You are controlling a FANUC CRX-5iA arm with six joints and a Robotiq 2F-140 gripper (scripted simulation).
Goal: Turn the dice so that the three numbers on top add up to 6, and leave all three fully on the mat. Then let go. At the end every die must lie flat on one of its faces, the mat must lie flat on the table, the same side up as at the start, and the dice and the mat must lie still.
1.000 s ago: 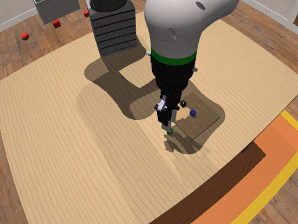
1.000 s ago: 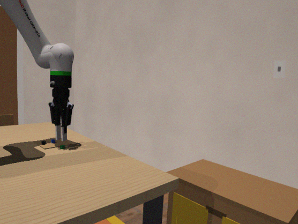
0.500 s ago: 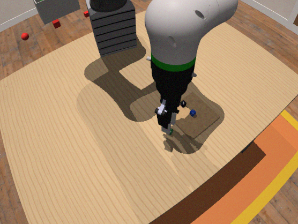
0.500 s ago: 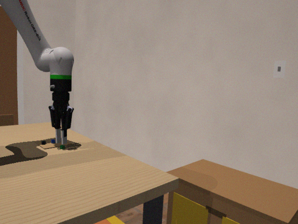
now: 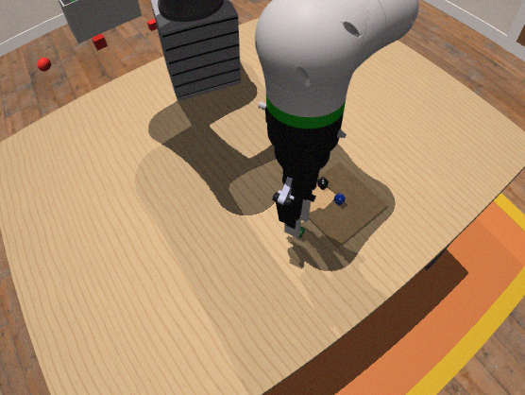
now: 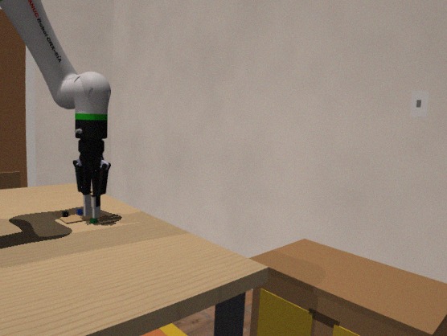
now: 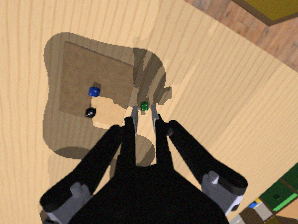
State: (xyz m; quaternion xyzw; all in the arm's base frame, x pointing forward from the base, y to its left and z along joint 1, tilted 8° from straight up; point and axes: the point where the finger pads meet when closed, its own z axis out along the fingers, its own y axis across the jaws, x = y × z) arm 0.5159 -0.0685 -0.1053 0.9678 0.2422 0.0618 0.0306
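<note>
Right now the green die is 1 cm ahead of my hand and 5 cm below it. From my hand the other things lie so: blue die (1 cm behind, 11 cm to the left, 4 cm below); then tan mat (1 cm behind, 11 cm to the left, 5 cm below); then black die (5 cm behind, 10 cm to the left, 4 cm below).
</note>
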